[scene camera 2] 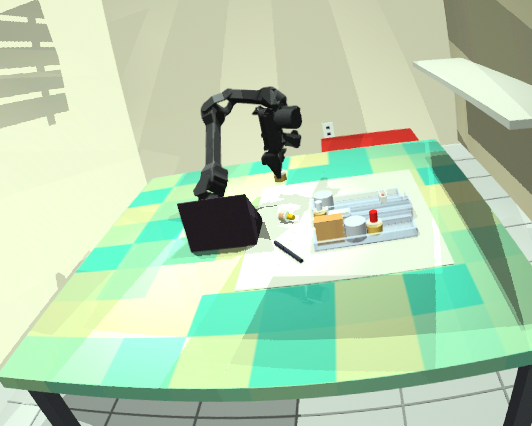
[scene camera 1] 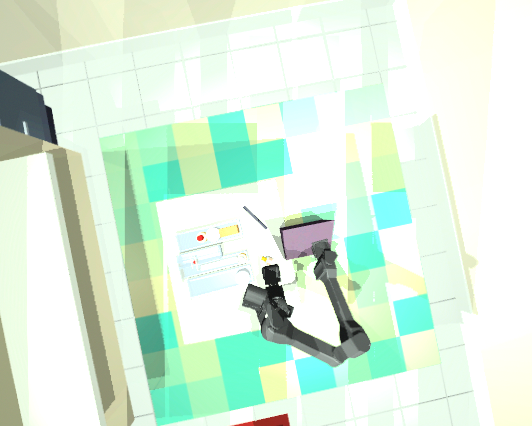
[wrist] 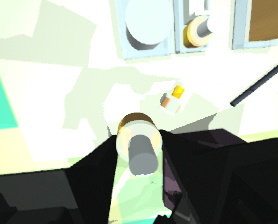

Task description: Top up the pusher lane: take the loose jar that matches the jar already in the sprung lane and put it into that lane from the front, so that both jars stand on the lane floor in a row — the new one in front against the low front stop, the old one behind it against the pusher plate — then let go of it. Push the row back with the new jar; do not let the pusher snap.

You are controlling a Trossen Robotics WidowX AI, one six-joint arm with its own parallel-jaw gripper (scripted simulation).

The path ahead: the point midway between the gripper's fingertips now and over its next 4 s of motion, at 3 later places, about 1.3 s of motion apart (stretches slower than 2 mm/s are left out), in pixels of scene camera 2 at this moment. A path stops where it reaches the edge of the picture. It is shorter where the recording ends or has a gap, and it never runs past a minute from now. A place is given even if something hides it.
The gripper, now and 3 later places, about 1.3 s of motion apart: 279, 176; 303, 209; 306, 210; 310, 210
